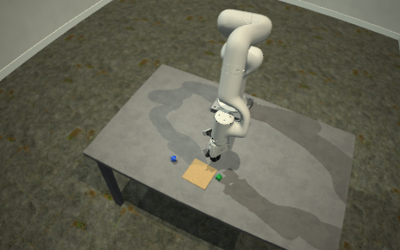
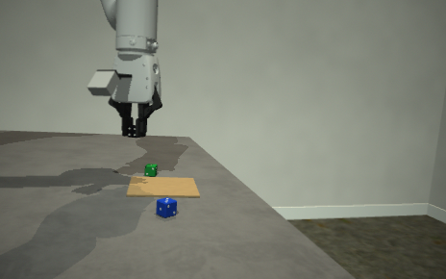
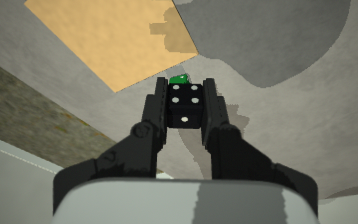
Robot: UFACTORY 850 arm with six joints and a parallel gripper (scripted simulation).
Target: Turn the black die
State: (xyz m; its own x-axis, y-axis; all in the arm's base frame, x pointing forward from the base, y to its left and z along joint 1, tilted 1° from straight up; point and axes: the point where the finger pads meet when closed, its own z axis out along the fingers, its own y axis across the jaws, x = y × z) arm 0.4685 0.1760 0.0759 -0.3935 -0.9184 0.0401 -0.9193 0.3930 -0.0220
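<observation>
The tan mat lies 12 cm below my hand, 7 cm ahead of it and 4 cm to the right of it. The rest, counted from my hand: blue die: 20 cm to the right, 11 cm below, 9 cm ahead; green die: 11 cm below, 6 cm to the left, 3 cm ahead; black die: 1 cm below.
</observation>
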